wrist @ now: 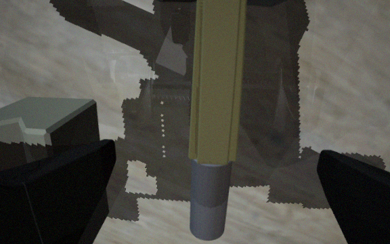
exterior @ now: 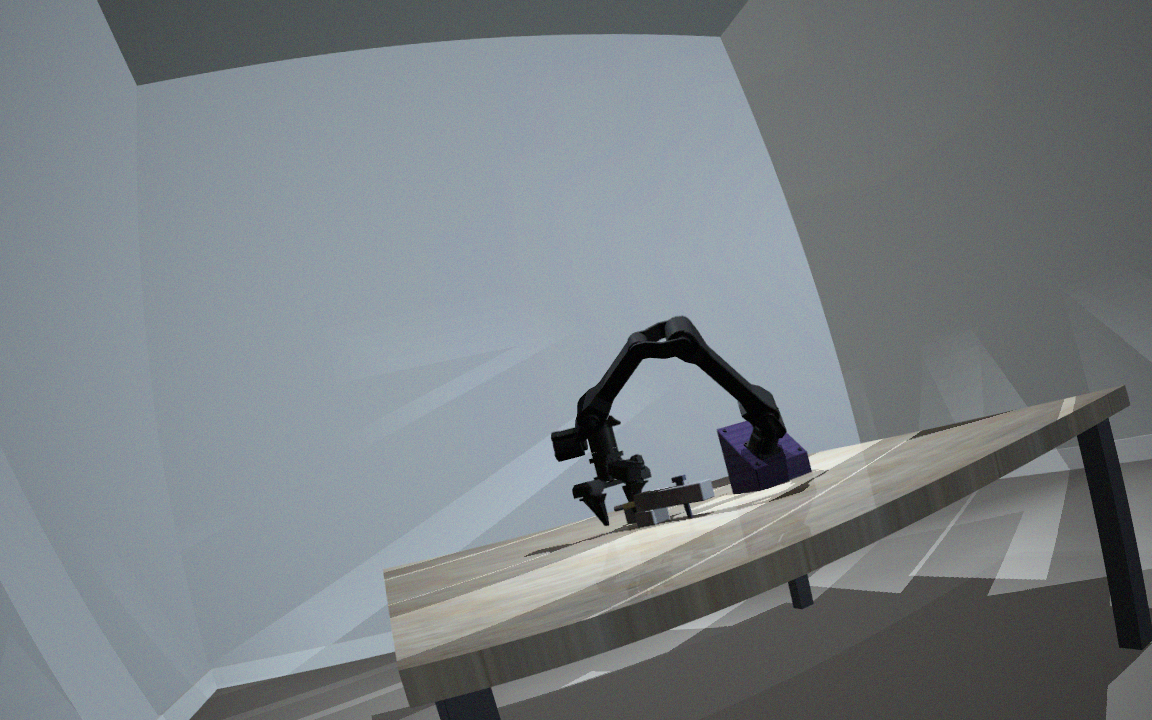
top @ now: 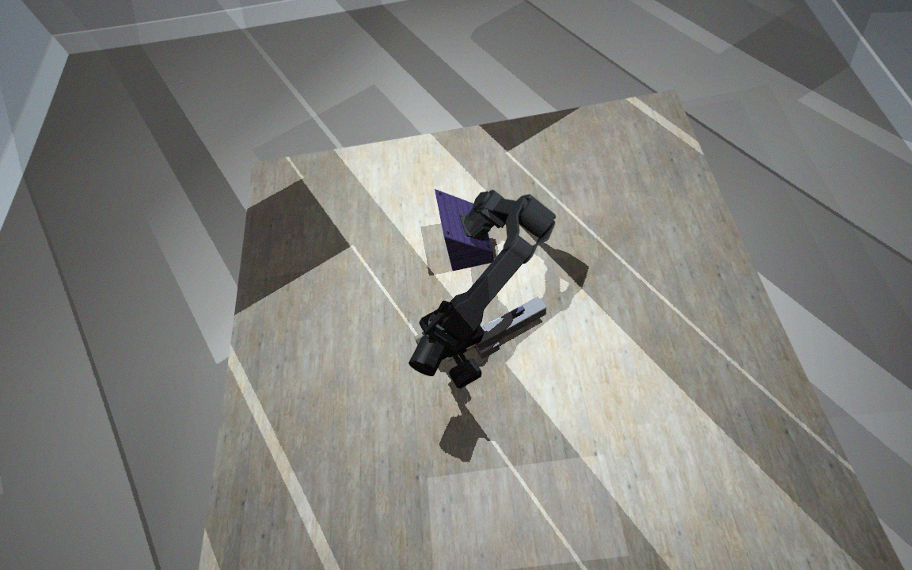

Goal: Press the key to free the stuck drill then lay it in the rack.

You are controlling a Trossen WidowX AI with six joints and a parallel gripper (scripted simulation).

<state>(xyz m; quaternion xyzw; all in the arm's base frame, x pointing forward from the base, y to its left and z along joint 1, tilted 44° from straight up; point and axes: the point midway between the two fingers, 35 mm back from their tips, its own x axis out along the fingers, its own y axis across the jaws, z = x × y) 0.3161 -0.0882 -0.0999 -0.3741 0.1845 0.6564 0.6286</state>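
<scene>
Right now the drill is 20 mm behind my gripper tip, 50 mm to the left of it and 30 mm above it. The rest, counted from my gripper tip: rack 70 mm behind, 40 mm to the right; dark key 50 mm behind, 170 mm to the left, 30 mm above; grey housing block 40 mm behind, 140 mm to the left, 20 mm above.
</scene>
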